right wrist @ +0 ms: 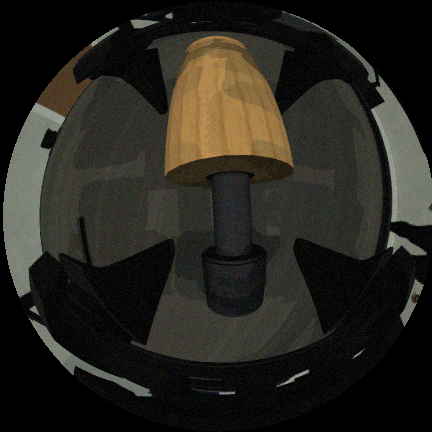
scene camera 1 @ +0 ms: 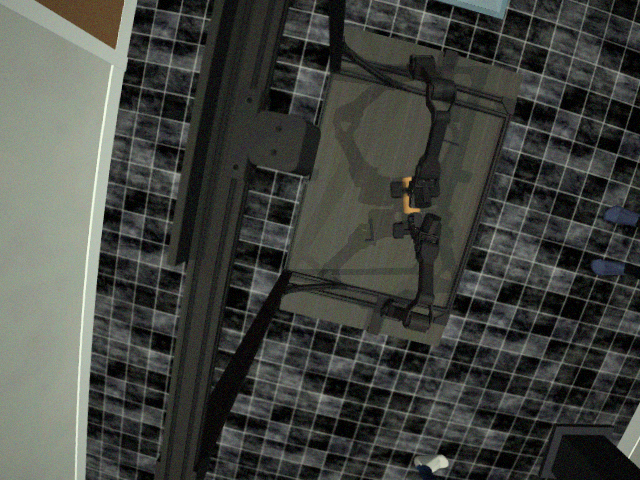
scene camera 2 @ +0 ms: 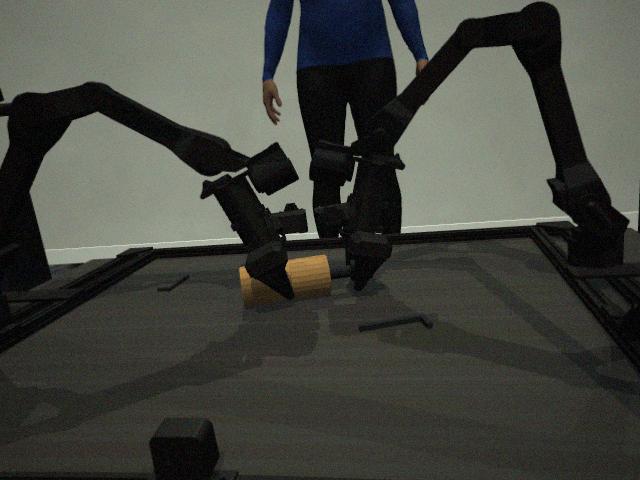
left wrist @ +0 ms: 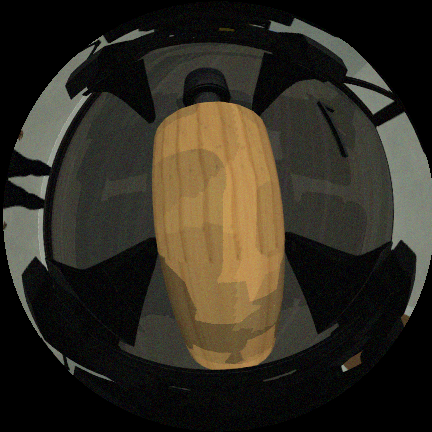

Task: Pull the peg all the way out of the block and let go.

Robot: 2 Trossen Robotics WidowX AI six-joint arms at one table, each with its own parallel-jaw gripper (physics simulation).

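Places are measured from the left arm's base along level axes (x ahead, y left, z up), in millimetres.
Pixels of known places: left gripper, between the fingertips: (scene camera 2: pixel 291 289) (left wrist: pixel 220 241); right gripper, between the fingertips: (right wrist: pixel 236 245) (scene camera 2: pixel 353 281); left arm's base, origin of its link: (scene camera 1: pixel 415 70); right arm's base, origin of its link: (scene camera 1: pixel 388 306) (scene camera 2: pixel 596 265).
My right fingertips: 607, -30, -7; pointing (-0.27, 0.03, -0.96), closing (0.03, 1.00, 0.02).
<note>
For each thing: its top centre in the pictures, then the offset to it from my right fingertips, as dx, dy, dz. "spot": a spot on its surface instead. Level surfaces: height alone.
- round wooden block, centre of its top: (left wrist: pixel 227 288) (right wrist: pixel 221 56) (scene camera 2: pixel 282 261) (scene camera 1: pixel 413 195) -115, -8, +55
- dark table, height of its surface: dz -12
- dark peg, centre of its top: (right wrist: pixel 235 200) (left wrist: pixel 207 105) (scene camera 2: pixel 334 263) -29, -5, +38
- thin dark L-shaped bar, centre of its top: (scene camera 2: pixel 394 323) (right wrist: pixel 79 255) (left wrist: pixel 339 126) +24, -186, -4
- short bar, centre of its top: (scene camera 2: pixel 173 281) -331, +170, -6
- raised rim, a spot on its surface: (scene camera 2: pixel 461 234) spot: +266, +188, +3
A round wooden block (scene camera 1: pixel 408 206) (scene camera 2: pixel 310 276) (left wrist: pixel 217 209) (right wrist: pixel 227 116) lies on its side on the dark table (scene camera 1: pixel 361 138) (scene camera 2: pixel 366 405). A dark peg (scene camera 2: pixel 341 270) (right wrist: pixel 231 213) sticks out of one end, and its thicker head shows in the left wrist view (left wrist: pixel 205 82). My left gripper (scene camera 1: pixel 415 192) (scene camera 2: pixel 280 286) (left wrist: pixel 220 241) is open, with its fingers low on either side of the block. My right gripper (scene camera 1: pixel 420 228) (scene camera 2: pixel 361 281) (right wrist: pixel 236 245) is open, with its fingers on either side of the peg's head. Neither gripper holds anything.
A thin dark L-shaped bar (scene camera 2: pixel 394 322) (left wrist: pixel 332 128) (right wrist: pixel 83 238) lies on the table in front of the peg. Another short bar (scene camera 2: pixel 172 282) lies at the left. A dark cube (scene camera 2: pixel 185 445) stands at the front edge. A raised rim (scene camera 2: pixel 461 234) borders the table. A person in blue (scene camera 2: pixel 347 33) stands behind.
</note>
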